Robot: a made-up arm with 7 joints.
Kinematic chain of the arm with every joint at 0, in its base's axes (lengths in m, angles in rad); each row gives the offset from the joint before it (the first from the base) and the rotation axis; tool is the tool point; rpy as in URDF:
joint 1: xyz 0 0 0.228 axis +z
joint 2: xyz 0 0 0 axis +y
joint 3: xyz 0 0 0.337 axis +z
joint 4: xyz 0.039 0 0 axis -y
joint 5: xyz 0.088 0 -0.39 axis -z
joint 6: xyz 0 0 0 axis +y
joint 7: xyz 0.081 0 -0.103 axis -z
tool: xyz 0 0 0 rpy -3.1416 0 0
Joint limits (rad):
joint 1: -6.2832..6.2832
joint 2: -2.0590..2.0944
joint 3: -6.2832..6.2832
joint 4: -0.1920..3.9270
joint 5: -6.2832..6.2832
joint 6: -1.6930..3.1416
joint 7: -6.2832..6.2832
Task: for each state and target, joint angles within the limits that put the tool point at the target. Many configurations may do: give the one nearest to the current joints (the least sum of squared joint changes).
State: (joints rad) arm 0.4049 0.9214 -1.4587 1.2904 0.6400 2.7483 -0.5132
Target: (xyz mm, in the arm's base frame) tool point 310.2 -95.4 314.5
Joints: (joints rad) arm 0.7898 0.7424 -1.5555 0.9578 0.5159 2.9686 -0.5132
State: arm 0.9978 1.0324 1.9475 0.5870 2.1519 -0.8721 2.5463
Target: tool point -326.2 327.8 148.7
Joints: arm 1.2053 1.2865 1.5462 1.0376 1.9294 -0.6544 2.5463
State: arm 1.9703 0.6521 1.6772 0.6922 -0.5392 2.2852 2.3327
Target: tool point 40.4 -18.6 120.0
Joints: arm 1.9746 0.8280 1.5524 -0.1120 -0.4958 1.8524 2.3327
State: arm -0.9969 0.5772 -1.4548 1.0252 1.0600 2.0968 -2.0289
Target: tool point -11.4 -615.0 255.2
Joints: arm -0.8768 0.8600 -1.1966 1.5311 1.2625 1.8697 -2.0289
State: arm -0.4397 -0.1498 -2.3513 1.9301 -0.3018 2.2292 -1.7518
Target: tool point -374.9 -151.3 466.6
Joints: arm -0.3783 -0.0423 -2.2878 1.4354 -0.2297 2.4281 -1.7518
